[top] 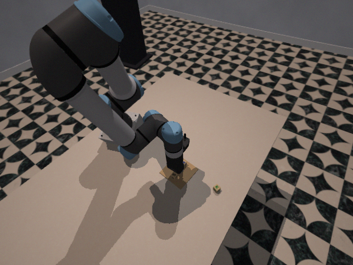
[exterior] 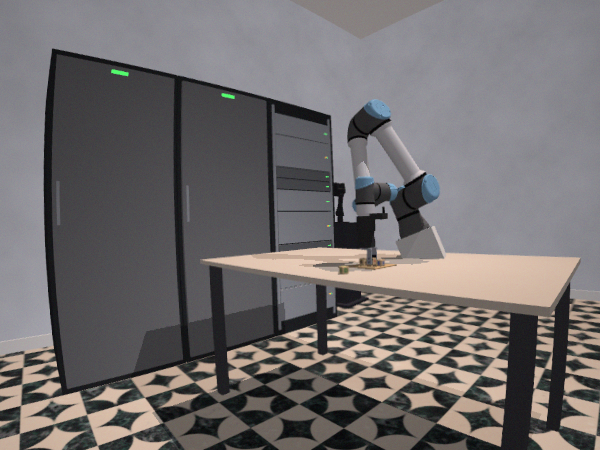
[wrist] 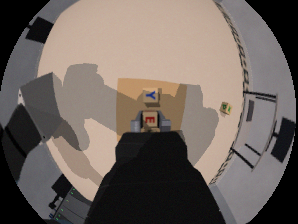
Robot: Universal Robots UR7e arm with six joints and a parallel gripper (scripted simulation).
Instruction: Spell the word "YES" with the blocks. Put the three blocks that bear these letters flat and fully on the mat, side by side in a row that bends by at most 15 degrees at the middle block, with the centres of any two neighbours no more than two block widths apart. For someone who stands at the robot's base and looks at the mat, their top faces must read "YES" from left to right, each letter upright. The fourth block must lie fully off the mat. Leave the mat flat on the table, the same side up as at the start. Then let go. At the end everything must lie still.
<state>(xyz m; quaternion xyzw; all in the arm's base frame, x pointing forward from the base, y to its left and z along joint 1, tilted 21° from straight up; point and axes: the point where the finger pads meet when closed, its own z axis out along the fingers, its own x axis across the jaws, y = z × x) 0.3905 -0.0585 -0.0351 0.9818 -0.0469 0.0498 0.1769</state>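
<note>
Right now my hand is 20 mm above the mat. Round my hand: S block: 40 mm to the right, 10 mm below.
</note>
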